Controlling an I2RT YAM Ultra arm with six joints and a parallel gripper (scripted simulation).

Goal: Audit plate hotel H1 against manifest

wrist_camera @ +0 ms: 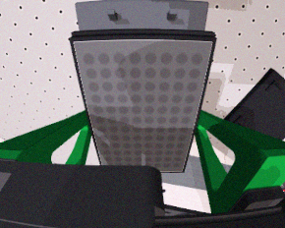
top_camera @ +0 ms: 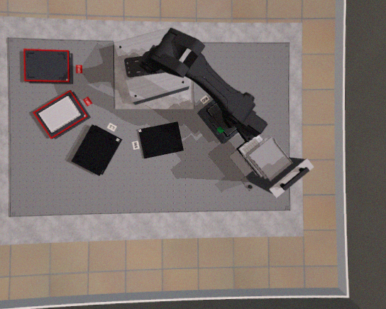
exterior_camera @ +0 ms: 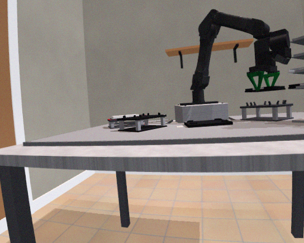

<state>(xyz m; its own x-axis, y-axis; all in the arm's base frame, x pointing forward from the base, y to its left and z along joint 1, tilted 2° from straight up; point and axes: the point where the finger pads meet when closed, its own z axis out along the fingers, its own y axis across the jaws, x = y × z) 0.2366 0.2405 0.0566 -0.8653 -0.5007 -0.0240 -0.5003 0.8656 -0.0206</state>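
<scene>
Now: the regrip nest RG 70 mm below my hand. Also, from my hand: recovery nest N6: 260 mm to the right, 120 mm below, 50 mm ahead; then H1 tag: 150 mm to the left, 130 mm below, 60 mm ahead; then landing nest L1: 510 mm to the right, 80 mm below, 50 mm ahead.
</scene>
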